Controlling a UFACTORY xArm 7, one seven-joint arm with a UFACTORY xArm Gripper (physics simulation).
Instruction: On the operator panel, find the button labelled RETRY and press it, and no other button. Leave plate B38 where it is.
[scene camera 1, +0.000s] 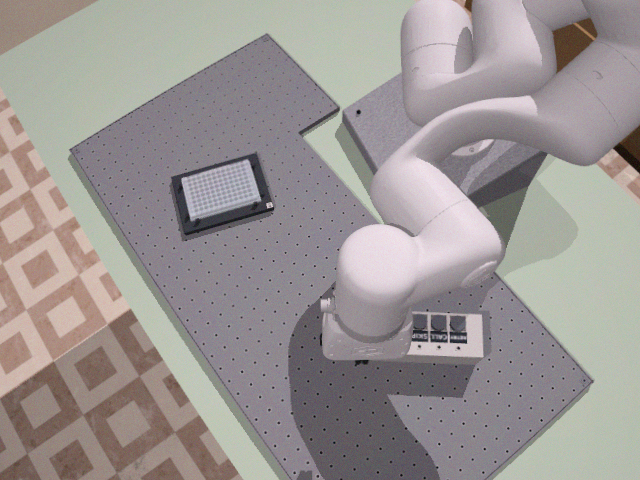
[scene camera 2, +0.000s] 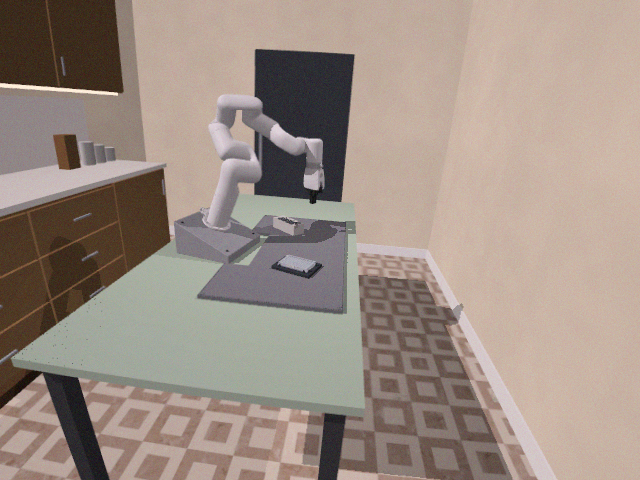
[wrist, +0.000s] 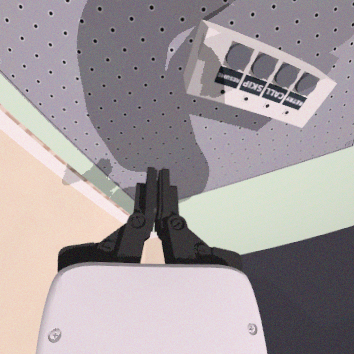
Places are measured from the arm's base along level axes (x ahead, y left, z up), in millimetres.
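Pixels of known places: gripper, fingertip midpoint: (scene camera 1: 360, 353) (scene camera 2: 312, 203) (wrist: 155, 179); arm's base, link origin: (scene camera 2: 216, 223).
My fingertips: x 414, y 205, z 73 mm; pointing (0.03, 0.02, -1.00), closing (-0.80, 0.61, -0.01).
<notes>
Ahead of a thing's pixels: the offset from my fingertips to its middle. Level surfaces: height alone.
The light operator panel {121 mm back, 26 mm left, 132 mm down} (scene camera 1: 474, 338) (scene camera 2: 279, 225) (wrist: 303, 116) has a row of dark round buttons with labels below them. The RETRY button {167 mm back, 42 mm left, 108 mm down} (scene camera 1: 457, 323) (wrist: 307, 83) is at the right end of the row in scene camera 1 and the wrist view, beside the CALL button {144 mm back, 22 mm left, 108 mm down} (scene camera 1: 438, 322) (wrist: 286, 74). My gripper (scene camera 1: 361, 362) (scene camera 2: 312, 200) (wrist: 155, 179) is shut and empty, high above the board and apart from the panel; the arm hides the panel's left part in scene camera 1. A pale well plate {22 mm back, 402 mm right, 141 mm down} (scene camera 1: 221, 189) (scene camera 2: 297, 263), its name unreadable, sits in a dark holder.
The grey perforated board {160 mm down} (scene camera 1: 248, 279) (scene camera 2: 268, 294) (wrist: 135, 50) lies on the green table {173 mm down} (scene camera 1: 41, 98) (scene camera 2: 206, 351). The robot's grey base block (scene camera 1: 379, 131) (scene camera 2: 201, 248) stands beside the board's inner edge. A dark door (scene camera 2: 305, 124) is behind the table.
</notes>
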